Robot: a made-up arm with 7 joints. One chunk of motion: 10 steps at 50 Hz.
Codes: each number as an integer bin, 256 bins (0 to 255) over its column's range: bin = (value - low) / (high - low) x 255, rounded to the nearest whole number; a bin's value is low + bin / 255 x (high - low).
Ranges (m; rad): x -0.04..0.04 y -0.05..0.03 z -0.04..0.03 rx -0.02..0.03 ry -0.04..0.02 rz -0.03..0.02
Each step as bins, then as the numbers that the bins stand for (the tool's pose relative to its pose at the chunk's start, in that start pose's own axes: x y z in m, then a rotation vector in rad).
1 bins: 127 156 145 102 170 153
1 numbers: -0.0002 -0.0011 -0.0002 0.0000 0.0000 0.0000
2 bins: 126 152 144 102 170 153
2 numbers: -0.0005 -0.0023 -0.0005 0.0000 0.0000 0.0000
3 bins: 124 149 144 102 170 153
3 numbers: -0.0011 -0.0033 -0.0005 0.0000 0.0000 0.0000
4 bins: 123 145 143 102 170 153
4 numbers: -0.0014 -0.0045 -0.0007 0.0000 0.0000 0.0000
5 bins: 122 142 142 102 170 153
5 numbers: -0.0017 -0.0055 -0.0010 0.0000 0.0000 0.0000
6 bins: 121 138 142 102 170 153
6 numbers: -0.0020 -0.0067 -0.0010 0.0000 0.0000 0.0000
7 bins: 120 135 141 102 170 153
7 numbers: -0.0024 -0.0076 -0.0013 0.0000 0.0000 0.0000
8 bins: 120 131 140 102 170 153
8 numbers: -0.0024 -0.0089 -0.0016 0.0000 0.0000 0.0000
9 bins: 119 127 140 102 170 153
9 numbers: -0.0027 -0.0102 -0.0016 0.0000 0.0000 0.0000
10 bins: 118 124 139 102 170 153
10 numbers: -0.0030 -0.0111 -0.0018 0.0000 0.0000 0.0000
